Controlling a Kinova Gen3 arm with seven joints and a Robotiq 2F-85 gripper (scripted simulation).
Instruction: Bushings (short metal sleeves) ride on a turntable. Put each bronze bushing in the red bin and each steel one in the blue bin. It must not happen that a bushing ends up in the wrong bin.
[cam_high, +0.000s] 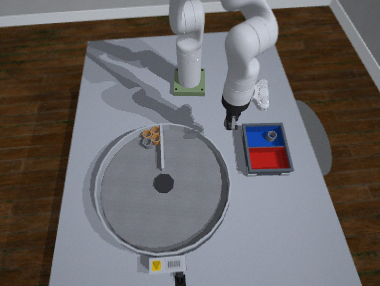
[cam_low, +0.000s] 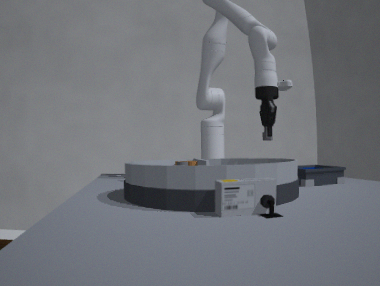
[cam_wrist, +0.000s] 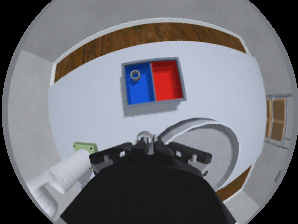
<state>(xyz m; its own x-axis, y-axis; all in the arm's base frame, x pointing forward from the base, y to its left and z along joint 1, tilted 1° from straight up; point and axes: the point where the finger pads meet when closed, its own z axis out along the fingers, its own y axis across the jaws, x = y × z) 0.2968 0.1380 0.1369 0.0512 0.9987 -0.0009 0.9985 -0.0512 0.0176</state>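
The bin is 20 mm ahead of my hand, 140 mm to the left of it and 140 mm below it. The rest, counted from my hand: round grey turntable: 170 mm ahead, 200 mm to the right, 110 mm below.
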